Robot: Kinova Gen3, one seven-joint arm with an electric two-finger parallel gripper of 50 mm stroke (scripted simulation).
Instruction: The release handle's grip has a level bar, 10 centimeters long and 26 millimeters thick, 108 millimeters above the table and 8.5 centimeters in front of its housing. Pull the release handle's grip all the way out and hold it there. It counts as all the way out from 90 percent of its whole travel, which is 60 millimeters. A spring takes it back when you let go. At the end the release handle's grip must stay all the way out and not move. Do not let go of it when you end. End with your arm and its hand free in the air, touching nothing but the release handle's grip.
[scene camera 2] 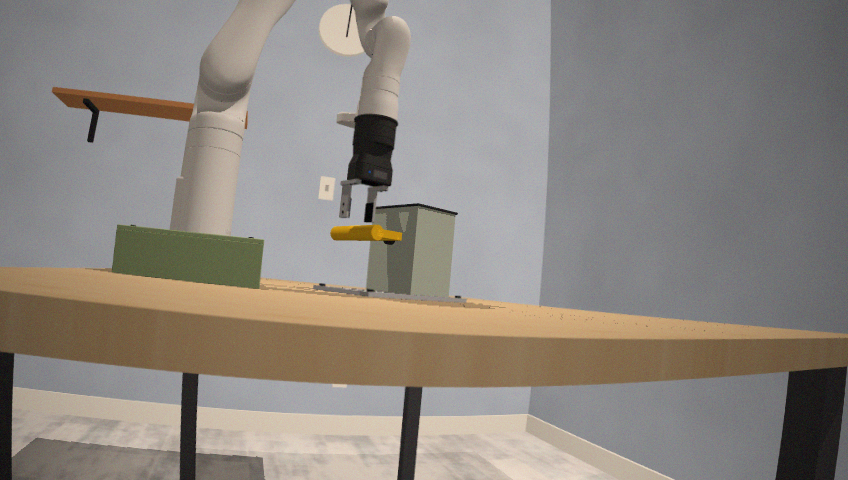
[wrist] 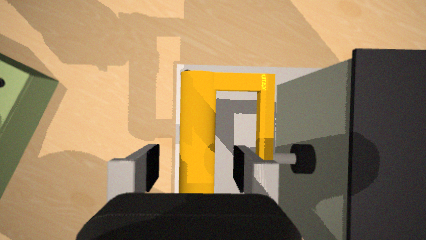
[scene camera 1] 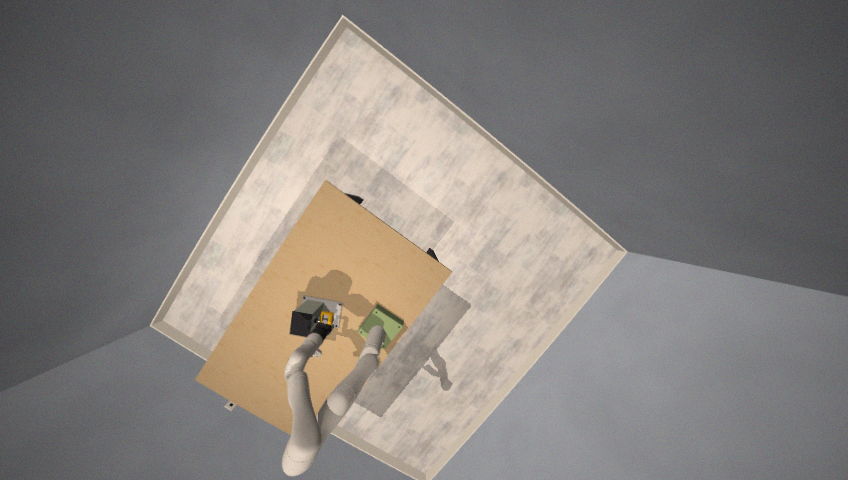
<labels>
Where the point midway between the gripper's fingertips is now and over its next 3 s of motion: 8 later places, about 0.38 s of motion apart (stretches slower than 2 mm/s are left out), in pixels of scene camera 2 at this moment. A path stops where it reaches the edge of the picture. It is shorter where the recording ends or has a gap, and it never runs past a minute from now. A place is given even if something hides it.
The gripper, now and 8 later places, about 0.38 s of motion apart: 356,219; 357,219; 357,221; 357,225; 356,231; 356,238; 356,241; 355,242; 353,242
</labels>
